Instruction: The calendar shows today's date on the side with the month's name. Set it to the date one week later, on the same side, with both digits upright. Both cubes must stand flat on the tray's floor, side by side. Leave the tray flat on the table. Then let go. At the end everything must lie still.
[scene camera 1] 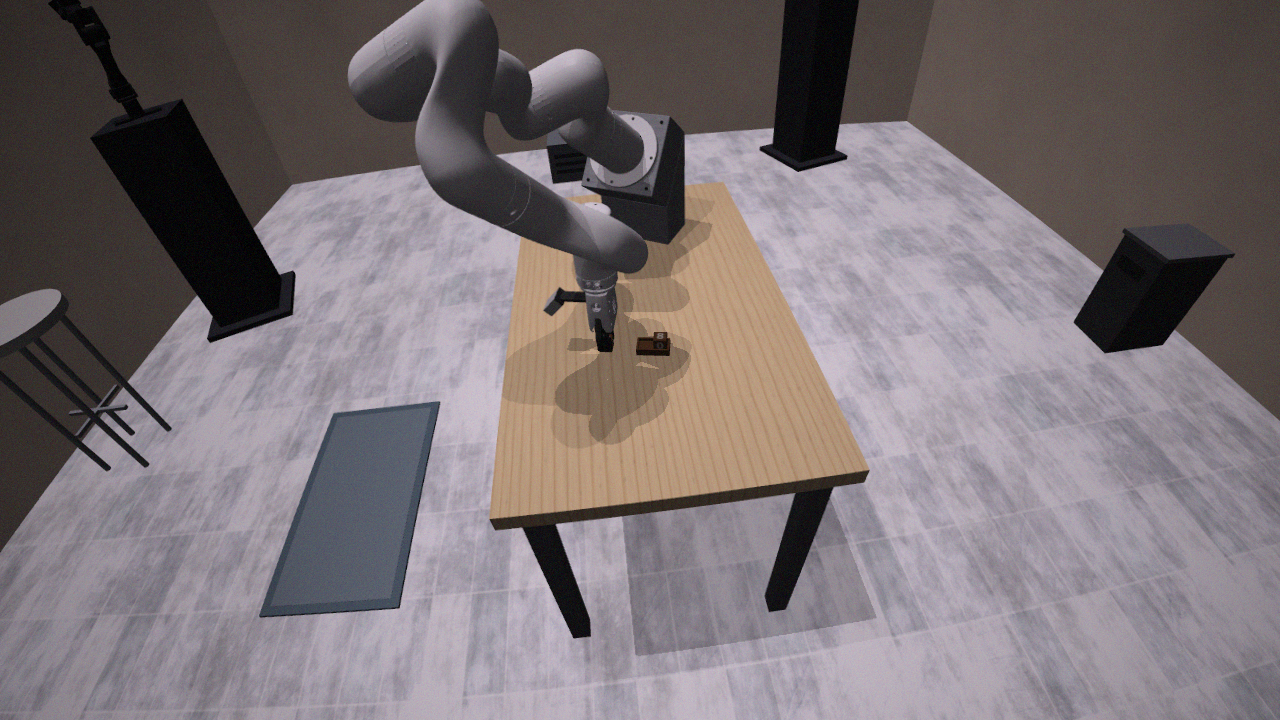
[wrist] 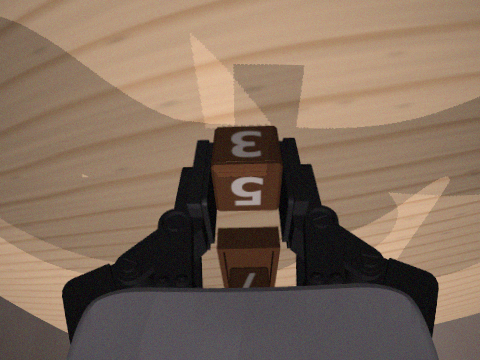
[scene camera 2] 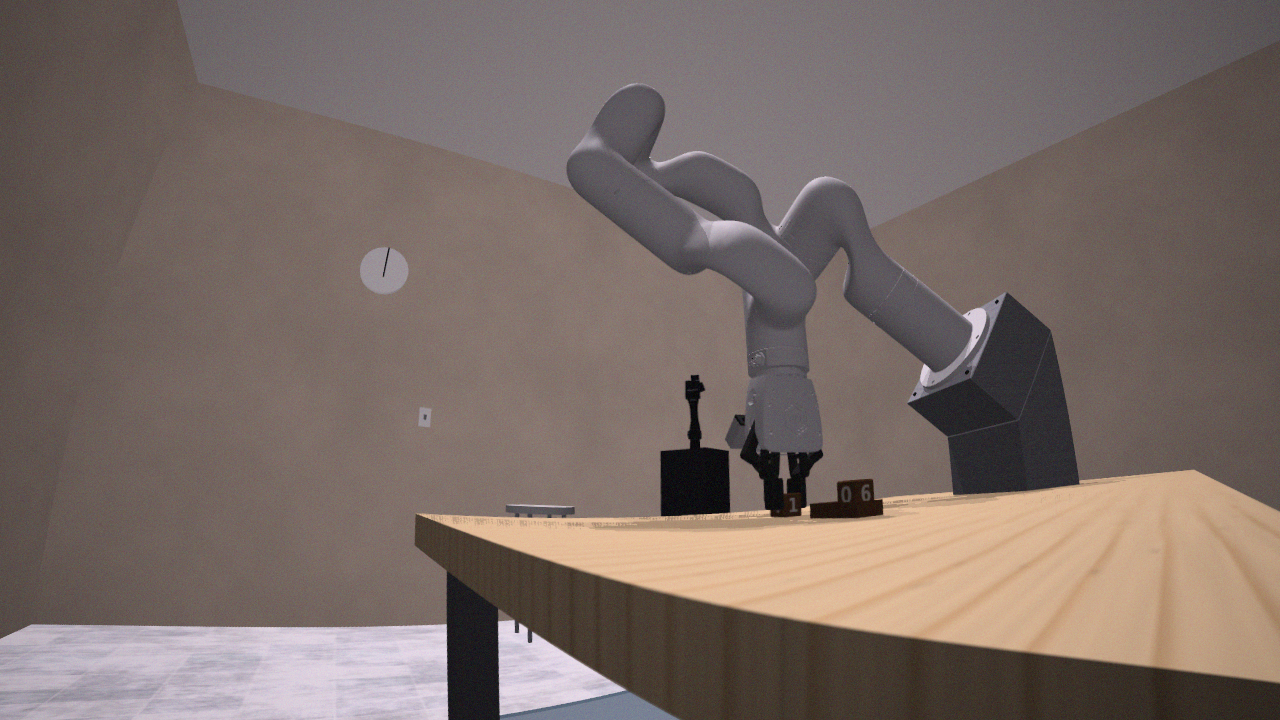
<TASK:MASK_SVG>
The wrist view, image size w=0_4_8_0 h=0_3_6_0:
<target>my gripper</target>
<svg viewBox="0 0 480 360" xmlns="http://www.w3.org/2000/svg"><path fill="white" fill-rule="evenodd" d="M438 281L428 271L392 258L384 258L377 249L340 226L337 214L331 208L321 204L312 165L301 164L295 138L283 138L283 141L279 141L283 163L279 217L282 242L286 242L287 248L290 248L296 254L296 286L203 288L201 256L207 250L210 250L211 244L215 243L217 208L211 174L213 143L210 143L209 140L198 140L193 168L182 168L174 209L170 209L162 214L158 222L158 229L123 253L114 264L101 266L69 280L64 285L62 299L70 340L70 348L66 360L439 360L432 340L439 290Z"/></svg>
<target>dark brown tray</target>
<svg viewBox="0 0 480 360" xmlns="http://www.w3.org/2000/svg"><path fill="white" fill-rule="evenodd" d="M218 228L217 253L224 288L229 288L230 269L239 267L267 267L270 287L275 287L281 248L279 228Z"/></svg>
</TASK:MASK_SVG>
